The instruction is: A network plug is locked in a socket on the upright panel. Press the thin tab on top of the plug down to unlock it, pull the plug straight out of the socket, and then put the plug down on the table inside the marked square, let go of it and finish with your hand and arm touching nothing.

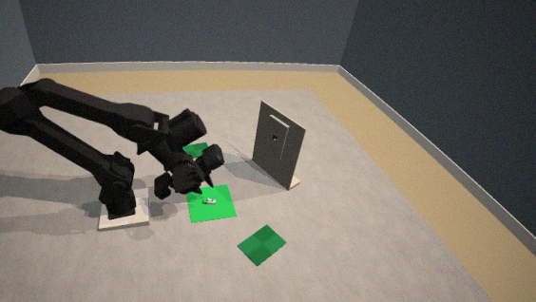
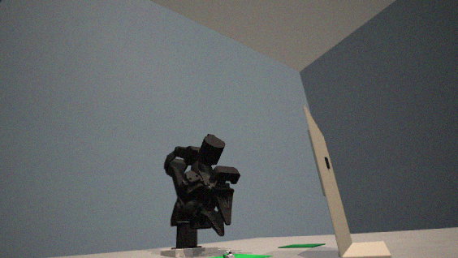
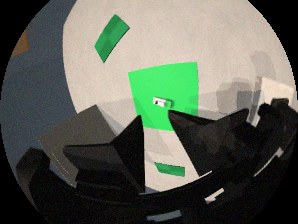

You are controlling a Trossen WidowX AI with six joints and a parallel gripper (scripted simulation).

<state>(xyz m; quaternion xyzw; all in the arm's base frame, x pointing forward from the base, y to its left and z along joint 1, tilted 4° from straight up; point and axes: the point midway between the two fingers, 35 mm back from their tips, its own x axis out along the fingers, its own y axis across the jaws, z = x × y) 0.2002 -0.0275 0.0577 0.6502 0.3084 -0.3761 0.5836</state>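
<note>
Now: the network plug 1 cm ahead of my gripper tip and 5 cm below it. The rest, counted from my gripper tip: green marked square (1 cm ahead, 5 cm below); upright panel (22 cm ahead, 6 cm to the left, 5 cm above).
</note>
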